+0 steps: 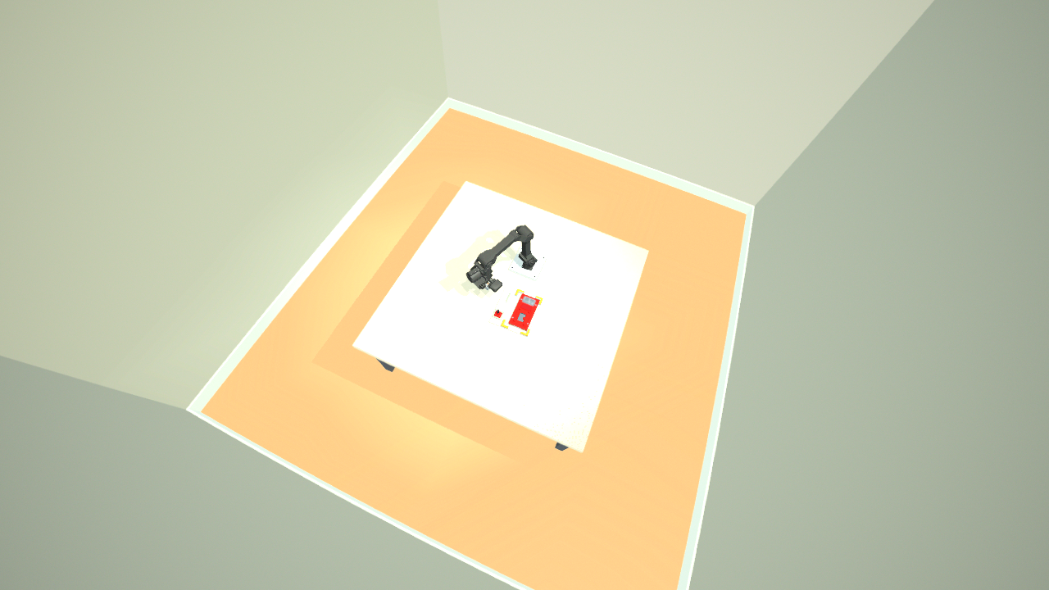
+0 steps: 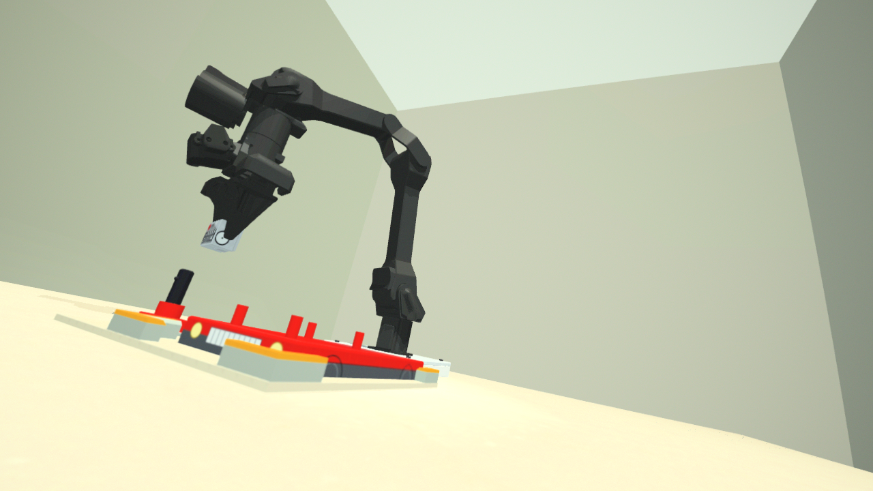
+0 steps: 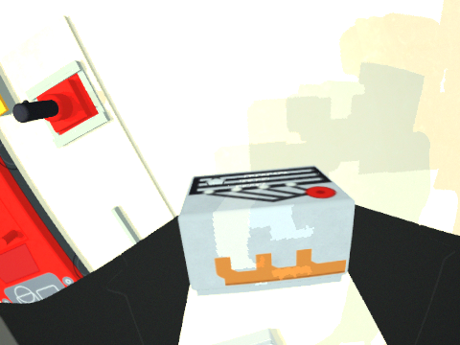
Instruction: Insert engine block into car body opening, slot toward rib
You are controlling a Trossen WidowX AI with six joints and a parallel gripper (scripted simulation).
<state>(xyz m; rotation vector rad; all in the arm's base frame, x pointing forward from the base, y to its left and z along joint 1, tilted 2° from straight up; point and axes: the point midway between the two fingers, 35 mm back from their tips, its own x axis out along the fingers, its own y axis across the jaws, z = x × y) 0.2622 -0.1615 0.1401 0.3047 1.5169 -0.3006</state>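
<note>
My gripper tip is right at the engine block.
</note>
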